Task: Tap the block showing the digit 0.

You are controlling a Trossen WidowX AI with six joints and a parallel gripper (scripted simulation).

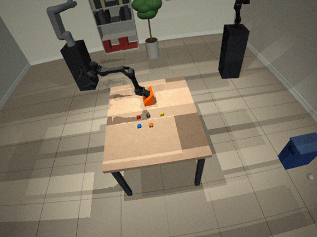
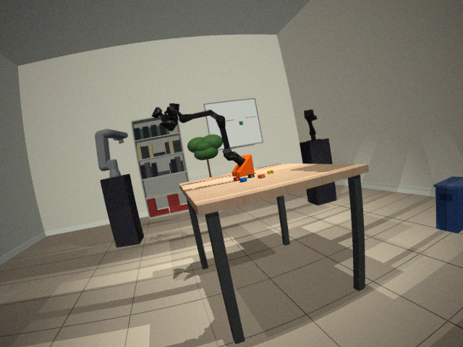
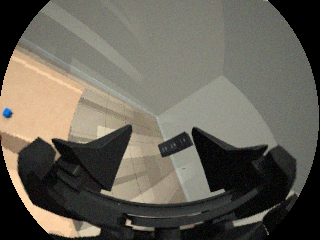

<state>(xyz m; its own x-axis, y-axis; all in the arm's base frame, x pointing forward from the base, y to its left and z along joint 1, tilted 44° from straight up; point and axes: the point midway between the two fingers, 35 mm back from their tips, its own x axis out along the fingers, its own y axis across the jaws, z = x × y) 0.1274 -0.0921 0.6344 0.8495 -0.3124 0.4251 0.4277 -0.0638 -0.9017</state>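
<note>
Right now my gripper tip is 550 mm to the right of the orange block, 450 mm above it and 120 mm short of it. The rest, counted from my gripper tip: dark grey block (520 mm to the left, 450 mm below, 10 mm behind); then blue block (450 mm below, 440 mm to the left, 120 mm ahead); then red block (450 mm below, 420 mm to the left, 10 mm ahead).
</note>
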